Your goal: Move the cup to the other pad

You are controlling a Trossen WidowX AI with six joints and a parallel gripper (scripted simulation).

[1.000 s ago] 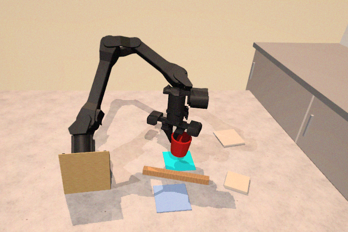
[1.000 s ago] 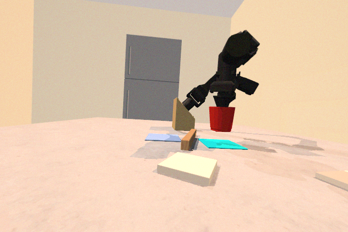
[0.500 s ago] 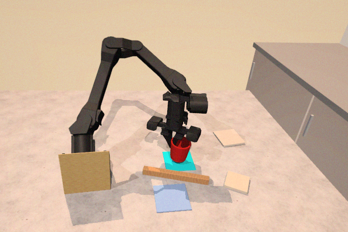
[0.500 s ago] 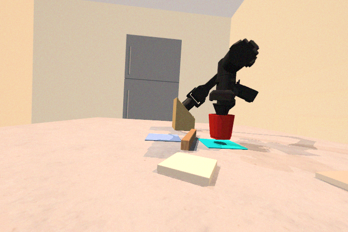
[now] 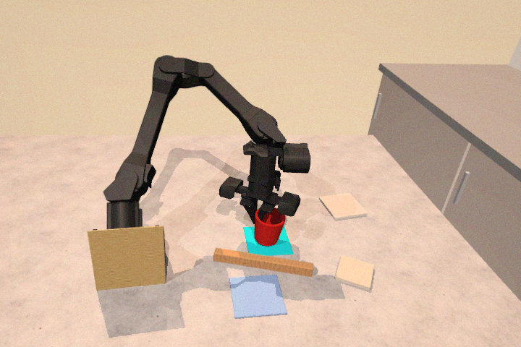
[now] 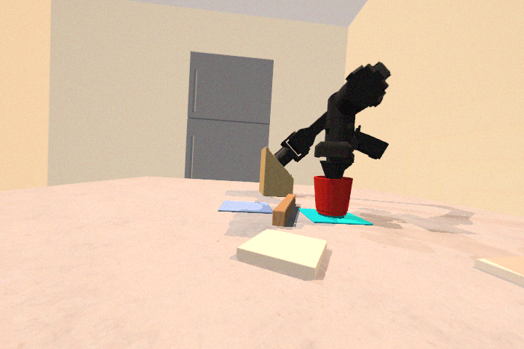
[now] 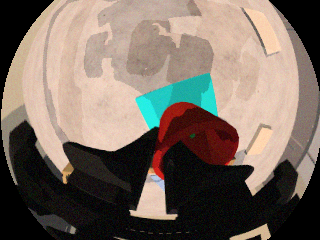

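The red cup lies 2 cm ahead of my gripper tip and 2 cm to the right of it.
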